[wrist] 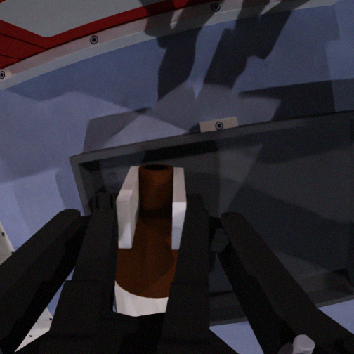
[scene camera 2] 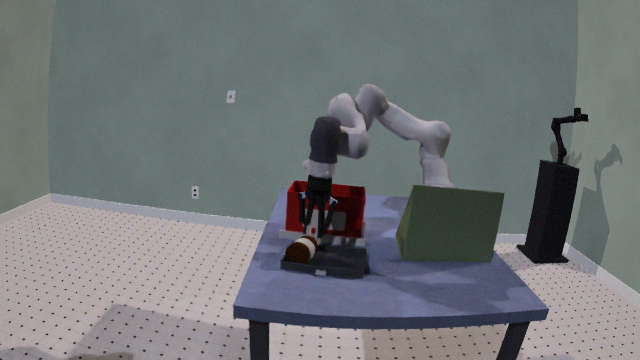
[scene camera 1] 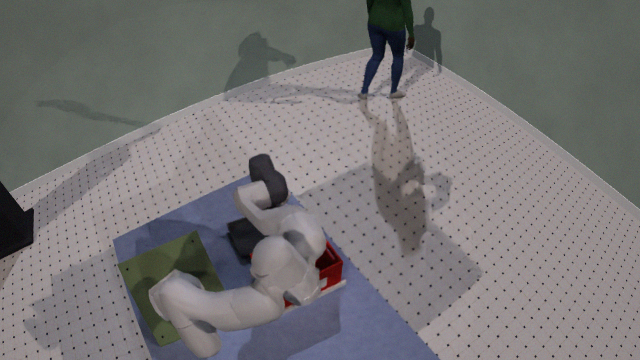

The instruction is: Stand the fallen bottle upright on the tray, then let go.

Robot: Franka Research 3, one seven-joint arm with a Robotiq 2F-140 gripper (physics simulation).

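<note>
The brown bottle [scene camera 2: 300, 251] [wrist: 147, 257] with a white label lies on its side at the left of the dark tray [scene camera 1: 243, 236] [scene camera 2: 325, 270] [wrist: 290, 123]. In scene camera 2 its base faces the camera, over the tray's front edge, and its neck points toward the red bin. My gripper [scene camera 2: 314, 231] [wrist: 156, 184] is shut on the bottle's neck, with one pale pad on each side in the wrist view. The arm hides the gripper and bottle in scene camera 1. The bottle's lower end is cut off by the gripper body in the wrist view.
A red bin [scene camera 1: 332, 276] [scene camera 2: 295, 212] [wrist: 12, 50] stands close behind the tray. A green slanted block [scene camera 1: 150, 255] [scene camera 2: 452, 225] stands to the tray's right in scene camera 2. A black pedestal [scene camera 2: 552, 210] and a person [scene camera 1: 386, 47] are off the blue table [scene camera 2: 390, 295].
</note>
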